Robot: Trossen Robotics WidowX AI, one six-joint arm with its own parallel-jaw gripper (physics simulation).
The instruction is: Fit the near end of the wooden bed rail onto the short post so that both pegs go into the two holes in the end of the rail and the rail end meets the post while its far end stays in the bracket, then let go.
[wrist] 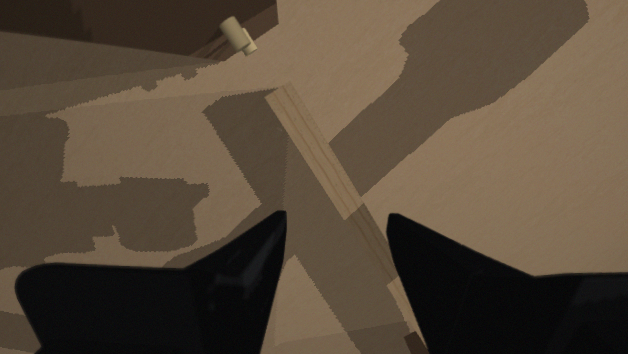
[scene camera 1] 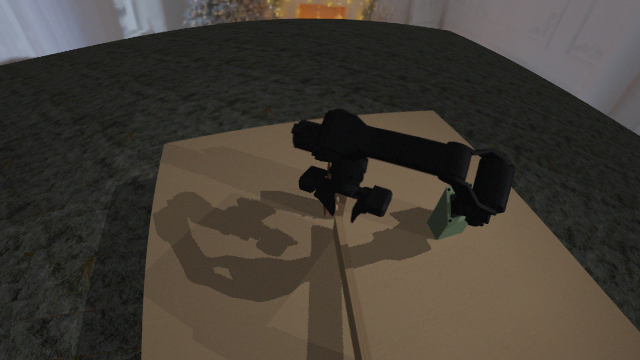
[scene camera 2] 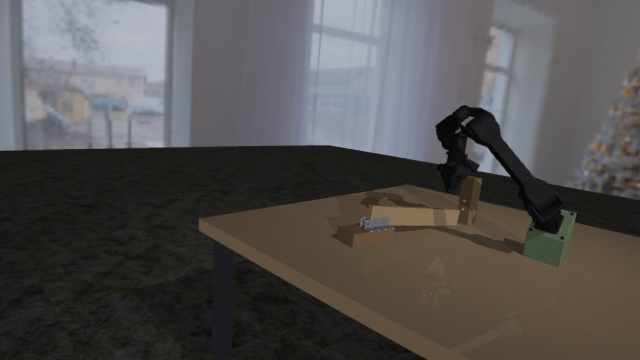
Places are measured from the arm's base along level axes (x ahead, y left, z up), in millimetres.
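Pixels of known places: gripper, fingertip midpoint: (wrist: pixel 337 221) (scene camera 1: pixel 342 218) (scene camera 2: pixel 450 193); arm's base, link origin: (scene camera 1: pixel 459 204) (scene camera 2: pixel 548 222).
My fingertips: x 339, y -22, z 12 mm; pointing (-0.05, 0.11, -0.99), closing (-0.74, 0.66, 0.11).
Observation:
For each thing: its top centre in the pictures, then the offset to it from my fingertips. "pt": a spot on its surface instead. Level surfaces: height alone.
- short brown post, surface spot: (wrist: pixel 145 22) pt dx -4, dy -93, dz +14 mm
- metal bracket, top centre: (scene camera 2: pixel 375 217) dx +49, dy +353, dz -55 mm
- brown block, top centre: (scene camera 2: pixel 366 227) dx +53, dy +384, dz -84 mm
- wooden table top, surface height: dz -125 mm
The wooden rail (scene camera 1: pixel 345 280) (scene camera 2: pixel 412 216) (wrist: pixel 320 155) stands on its narrow edge. The short brown post (scene camera 2: pixel 470 197) (wrist: pixel 145 22) is upright by its near end. Two pale pegs (wrist: pixel 239 36) stick out of the post; in the wrist view the rail end is apart from them, with a gap. The metal bracket (scene camera 2: pixel 379 223) sits on a brown block (scene camera 2: pixel 352 236) by the rail's far end; whether the rail is seated in it cannot be told. My gripper (scene camera 1: pixel 343 218) (scene camera 2: pixel 457 181) (wrist: pixel 337 221) is partly open and empty, above the rail near the post.
The arm's green base block (scene camera 1: pixel 446 223) (scene camera 2: pixel 549 242) stands on the wooden table top (scene camera 1: pixel 500 300) (scene camera 2: pixel 320 270), to the right of the post in scene camera 2. The arm arches over and partly hides the post in scene camera 1. Arm shadows cross the table and rail.

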